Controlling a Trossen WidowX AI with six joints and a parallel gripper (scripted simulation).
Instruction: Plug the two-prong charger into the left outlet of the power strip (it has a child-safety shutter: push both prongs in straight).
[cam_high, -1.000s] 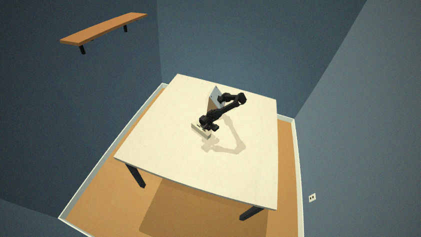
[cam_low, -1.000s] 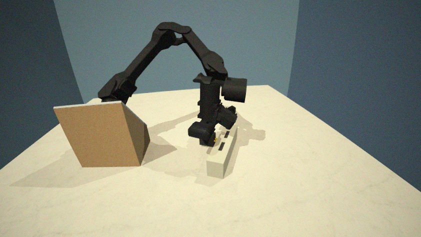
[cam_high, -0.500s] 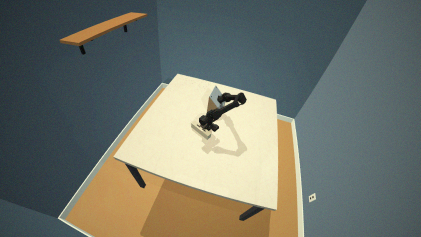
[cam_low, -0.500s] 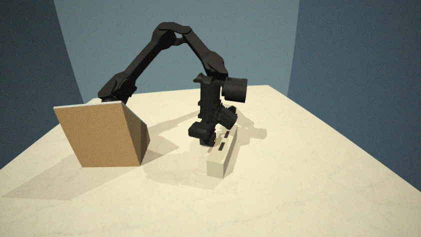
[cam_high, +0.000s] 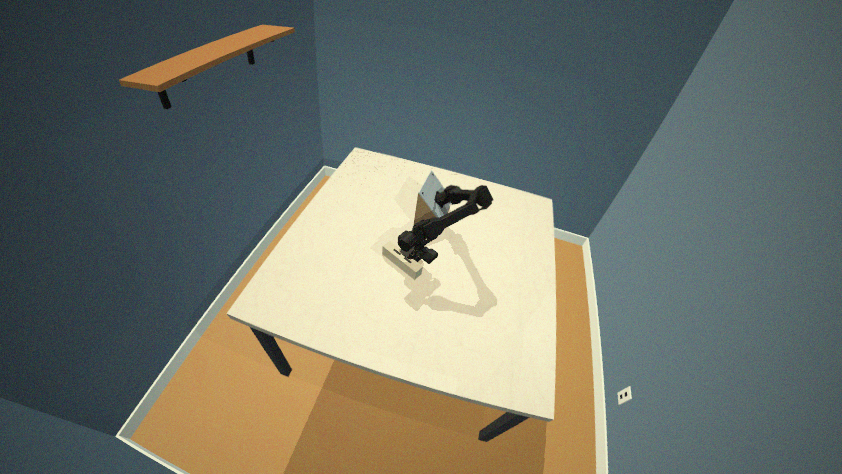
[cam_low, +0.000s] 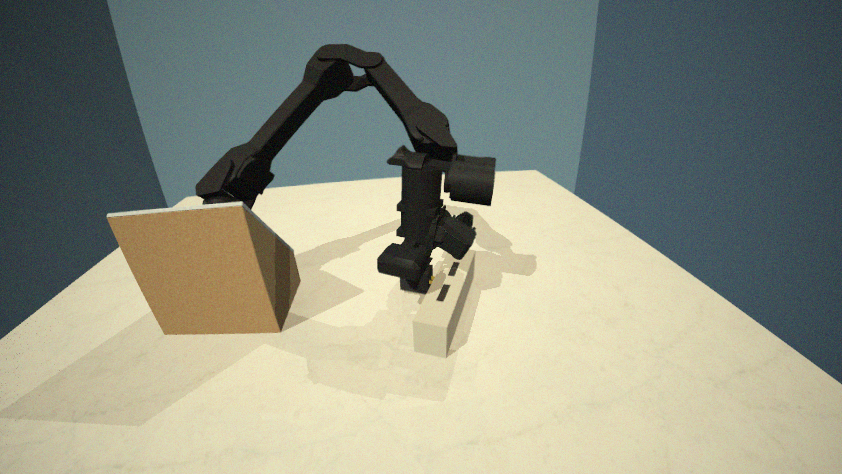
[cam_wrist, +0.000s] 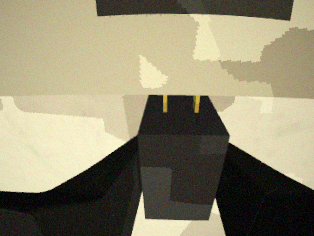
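Right now the black charger is 1 cm to the right of my gripper tip, 1 cm ahead of it and 1 cm above it.
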